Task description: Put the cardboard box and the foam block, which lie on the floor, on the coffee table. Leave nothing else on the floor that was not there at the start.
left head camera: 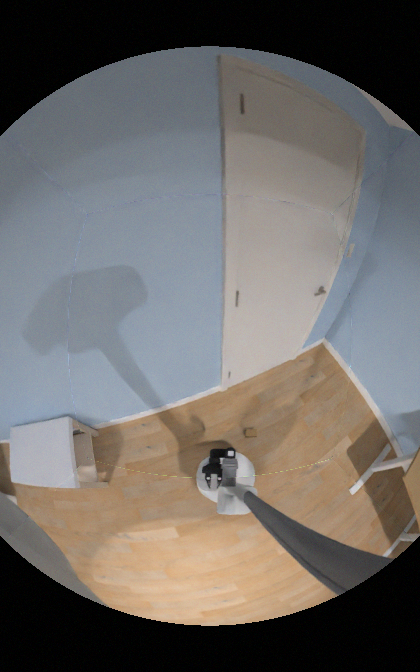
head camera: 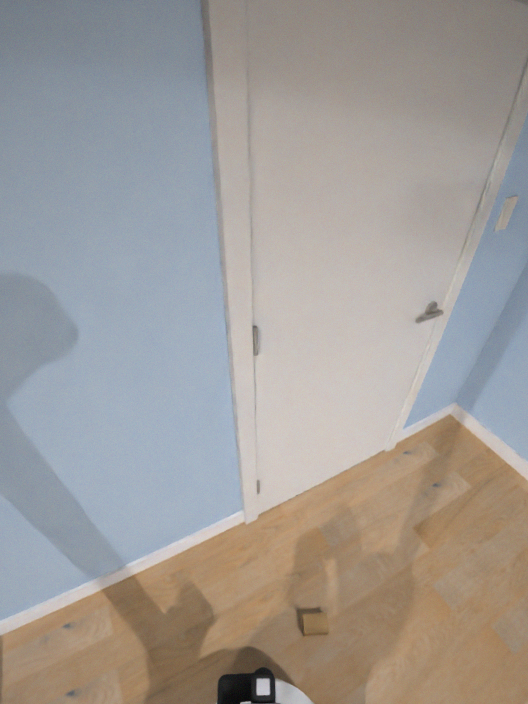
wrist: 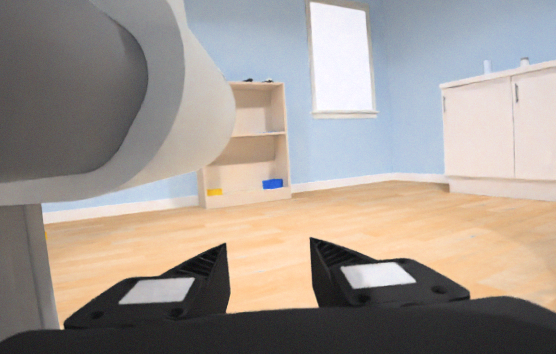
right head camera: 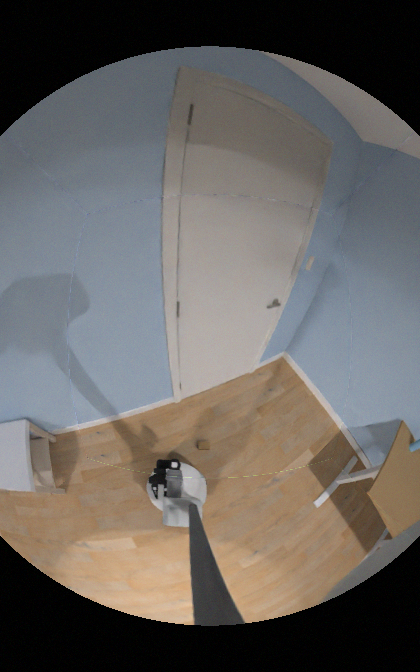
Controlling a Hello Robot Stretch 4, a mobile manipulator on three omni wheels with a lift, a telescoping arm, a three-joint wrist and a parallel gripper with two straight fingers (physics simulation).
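Places are measured from the robot's base along level axes (x back, y right, z up), in centimetres.
Pixels of known places: gripper, fingertip midpoint: (wrist: 269, 264).
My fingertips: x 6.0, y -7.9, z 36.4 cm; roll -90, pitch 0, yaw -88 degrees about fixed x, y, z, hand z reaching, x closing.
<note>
Behind a point stands the place of what it marks.
A small brown cardboard box (head camera: 314, 623) @(x -36.5, y 19.0, z 2.2 cm) (left head camera: 250, 432) (right head camera: 203, 445) lies on the floor between my base and the door. The coffee table (left head camera: 42, 457) (right head camera: 15, 455), white and low, stands by the wall at the left in both side head views. The foam block cannot be made out for certain; a thin yellow sliver (wrist: 46, 235) @(x 191.0, y 141.1, z -0.5 cm) shows at the left edge of the wrist view, beside the grey part. My gripper (wrist: 269, 264) @(x 6.0, y -7.9, z 36.4 cm) is open, with nothing between its fingers, and points away across the room. The box does not show in the wrist view.
A closed door (head camera: 341, 255) @(x -90.5, y 21.1, z 117.6 cm) is in the wall ahead. A desk (right head camera: 400, 480) with white legs stands at the right. In the wrist view, a bookcase (wrist: 286, 165) @(x 310.2, y -14.0, z 27.6 cm) holds a yellow bin (wrist: 214, 192) @(x 286.4, y 49.7, z 9.6 cm) and a blue bin (wrist: 272, 184) @(x 307.0, y -0.1, z 11.2 cm); a white cabinet (wrist: 477, 130) @(x 245.4, y -160.2, z 47.8 cm) stands right.
</note>
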